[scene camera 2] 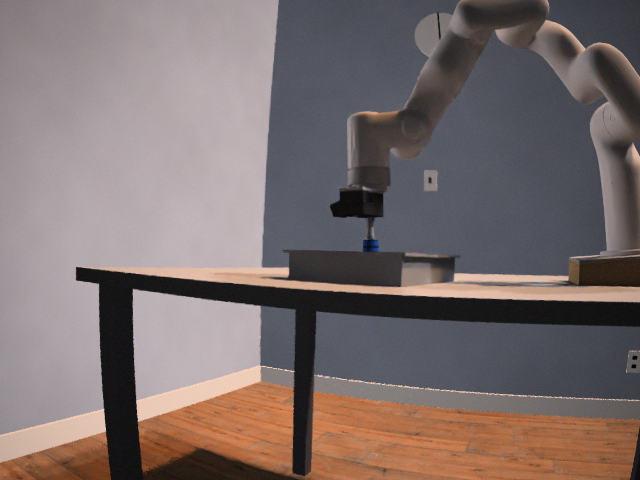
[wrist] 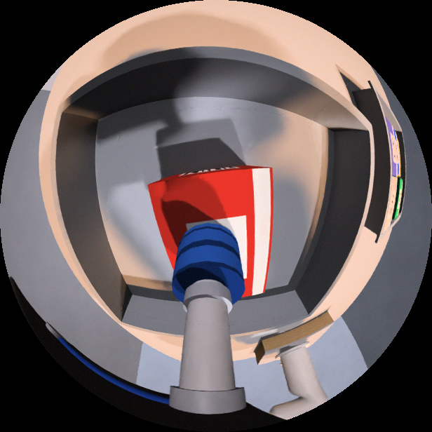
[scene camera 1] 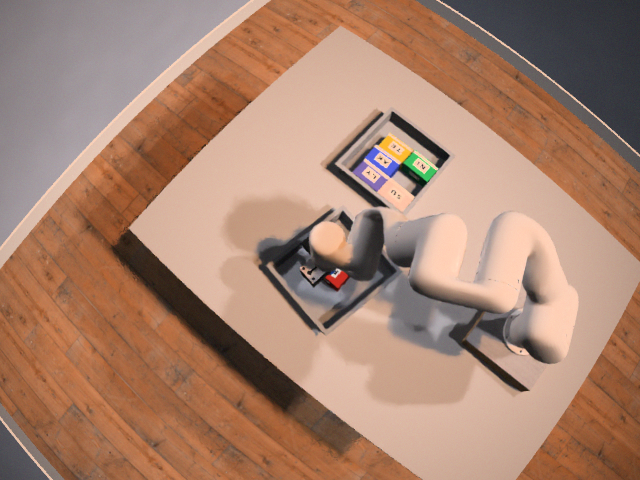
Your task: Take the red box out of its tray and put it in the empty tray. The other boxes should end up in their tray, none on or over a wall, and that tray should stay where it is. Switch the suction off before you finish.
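The red box is inside the near grey tray, with its labelled face up. My blue suction cup sits on that face and holds the box; the cup is hidden under the arm in scene camera 1. I cannot tell whether the box touches the tray floor. The other grey tray holds the yellow box, blue box, purple box, green box and pale box, all inside its walls.
The near tray's walls surround the red box and cup. The arm reaches over the near tray's right side and close to the other tray's lower corner. The arm's base stands on a wooden block at the right.
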